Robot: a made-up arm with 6 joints.
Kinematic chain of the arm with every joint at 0, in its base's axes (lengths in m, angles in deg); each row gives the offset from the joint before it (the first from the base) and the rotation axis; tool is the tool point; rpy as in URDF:
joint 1: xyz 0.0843 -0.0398 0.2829 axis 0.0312 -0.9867 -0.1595
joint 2: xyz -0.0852 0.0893 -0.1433 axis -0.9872 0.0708 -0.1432
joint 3: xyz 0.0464 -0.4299 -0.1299 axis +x
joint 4: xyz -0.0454 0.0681 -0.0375 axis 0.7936 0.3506 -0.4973
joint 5: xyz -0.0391 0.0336 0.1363 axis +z
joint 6: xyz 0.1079 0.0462 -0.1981 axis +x
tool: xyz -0.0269 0.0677 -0.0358 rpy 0 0 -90
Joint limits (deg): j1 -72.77..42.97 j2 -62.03..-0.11 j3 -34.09..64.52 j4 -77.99..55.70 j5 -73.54..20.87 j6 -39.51..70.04
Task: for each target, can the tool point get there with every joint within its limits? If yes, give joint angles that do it. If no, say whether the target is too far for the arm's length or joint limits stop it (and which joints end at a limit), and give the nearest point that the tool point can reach.
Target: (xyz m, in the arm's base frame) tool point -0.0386 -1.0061 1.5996
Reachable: no: too far | nearest point -0.0080 -0.2454 0.3271 | short by 1.483 m
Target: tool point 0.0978 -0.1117 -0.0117
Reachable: yes | joints 9.73 -8.77 49.39 -24.16 -4.54 -14.13
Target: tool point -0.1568 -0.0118 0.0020
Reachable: yes | joints -45.19 -53.86 31.05 12.76 -16.90 25.22
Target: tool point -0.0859 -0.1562 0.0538
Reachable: yes | joints -35.00 -21.70 49.45 -40.04 -20.98 57.23
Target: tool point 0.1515 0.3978 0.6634
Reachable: no: joint limits stop it (at a limit: joint 1, joint 2, joint 3, joint 5) | nearest point -0.0468 -0.1782 0.3229 | short by 0.698 m
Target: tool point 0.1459 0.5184 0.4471
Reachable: no: joint limits stop it (at a limit: joint 1, joint 2, joint 5) | nearest point 0.3386 0.1288 0.0035 | short by 0.621 m
